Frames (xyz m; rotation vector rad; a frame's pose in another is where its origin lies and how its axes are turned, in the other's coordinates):
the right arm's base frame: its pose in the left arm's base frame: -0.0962 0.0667 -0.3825 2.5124 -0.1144 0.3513
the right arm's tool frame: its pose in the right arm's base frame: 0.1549 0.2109 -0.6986 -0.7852 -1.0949 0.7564
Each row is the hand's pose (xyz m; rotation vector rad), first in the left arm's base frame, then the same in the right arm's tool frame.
Working: the left arm's base frame: its pose in the right arm's tool frame: 0.2569 -0.3723 0.0839 -1.5170 1.3343 0.6990

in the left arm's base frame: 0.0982 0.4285 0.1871 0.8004 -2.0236 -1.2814
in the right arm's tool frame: -0.0979 -0.2149 -0.1946 -0.1849 -0.8631 0.3407
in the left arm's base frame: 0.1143 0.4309 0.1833 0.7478 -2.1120 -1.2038
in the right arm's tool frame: -0.0970 -0.2248 -0.2081 -0.1420 -0.8780 0.4308
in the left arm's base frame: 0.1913 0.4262 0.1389 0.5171 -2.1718 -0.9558
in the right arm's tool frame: -0.0818 -0.2968 -0.2582 -0.1739 -0.8079 0.7036
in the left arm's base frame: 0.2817 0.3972 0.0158 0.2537 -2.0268 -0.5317
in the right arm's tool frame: -0.0536 -0.4475 -0.2839 -0.2910 -0.5076 1.0604
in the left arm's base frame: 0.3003 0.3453 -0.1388 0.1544 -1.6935 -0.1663
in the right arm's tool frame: -0.0258 -0.5992 -0.2279 -0.4345 -0.0568 1.2508
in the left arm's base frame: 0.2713 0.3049 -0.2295 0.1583 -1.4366 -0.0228
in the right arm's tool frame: -0.0094 -0.6727 -0.1570 -0.5403 0.2353 1.2571
